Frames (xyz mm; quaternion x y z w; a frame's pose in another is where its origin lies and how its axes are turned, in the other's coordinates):
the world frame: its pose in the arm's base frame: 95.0 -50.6 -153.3 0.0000 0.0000 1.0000 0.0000
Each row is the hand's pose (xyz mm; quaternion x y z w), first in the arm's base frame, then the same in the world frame.
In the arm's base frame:
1: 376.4 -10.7 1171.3 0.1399 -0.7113 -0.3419 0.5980
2: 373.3 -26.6 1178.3 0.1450 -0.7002 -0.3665 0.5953
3: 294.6 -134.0 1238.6 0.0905 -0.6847 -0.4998 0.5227
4: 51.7 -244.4 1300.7 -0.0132 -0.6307 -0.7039 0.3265
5: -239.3 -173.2 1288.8 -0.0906 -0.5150 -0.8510 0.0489
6: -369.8 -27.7 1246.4 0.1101 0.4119 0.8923 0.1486
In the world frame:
1: -281.4 -39.9 1324.6 0.7113 0.1399 0.5980 0.3419
2: -278.3 -24.0 1331.6 0.7002 0.1450 0.5953 0.3665
3: -199.6 83.4 1391.9 0.6847 0.0905 0.5227 0.4998
4: 43.3 193.8 1454.0 0.6307 -0.0132 0.3265 0.7039
5: 334.3 122.6 1442.1 0.5150 -0.0906 0.0489 0.8510
6: 464.8 -22.9 1399.7 0.4119 -0.1101 -0.1486 0.8923

